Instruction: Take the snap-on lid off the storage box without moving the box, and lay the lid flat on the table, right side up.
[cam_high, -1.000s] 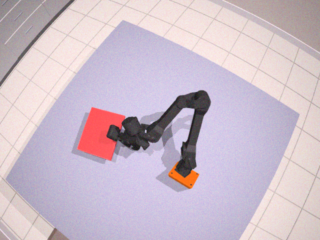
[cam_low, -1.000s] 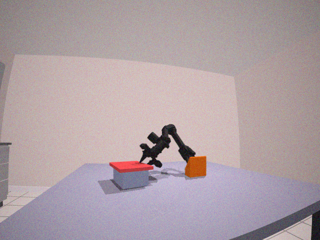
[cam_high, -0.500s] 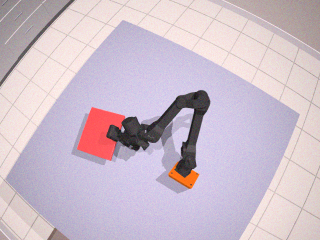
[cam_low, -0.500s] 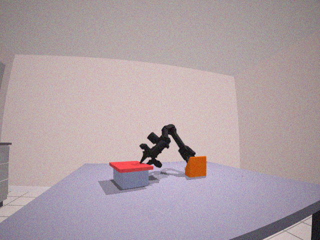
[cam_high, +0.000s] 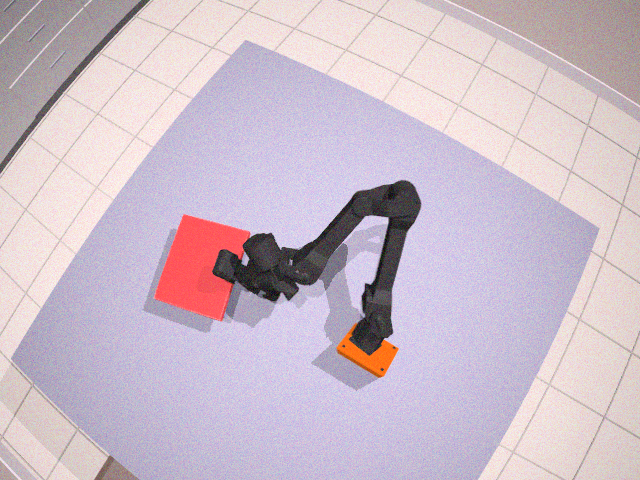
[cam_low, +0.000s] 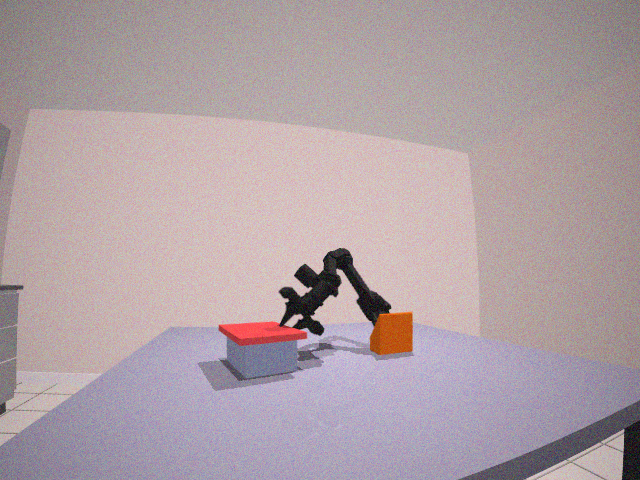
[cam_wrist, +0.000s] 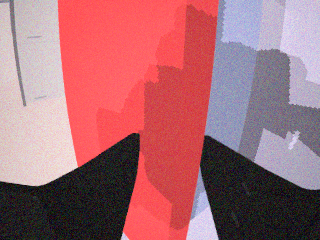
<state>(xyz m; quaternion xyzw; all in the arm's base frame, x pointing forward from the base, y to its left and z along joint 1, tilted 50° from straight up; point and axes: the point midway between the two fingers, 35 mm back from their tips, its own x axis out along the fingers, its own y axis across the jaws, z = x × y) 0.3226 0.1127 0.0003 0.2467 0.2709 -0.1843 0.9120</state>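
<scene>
Now: the red lid 7 cm ahead of my gripper tip, 3 cm to the left of it and 1 cm above it. Round my gripper tip: grey-blue storage box: 7 cm ahead, 4 cm below, 3 cm to the left.
</scene>
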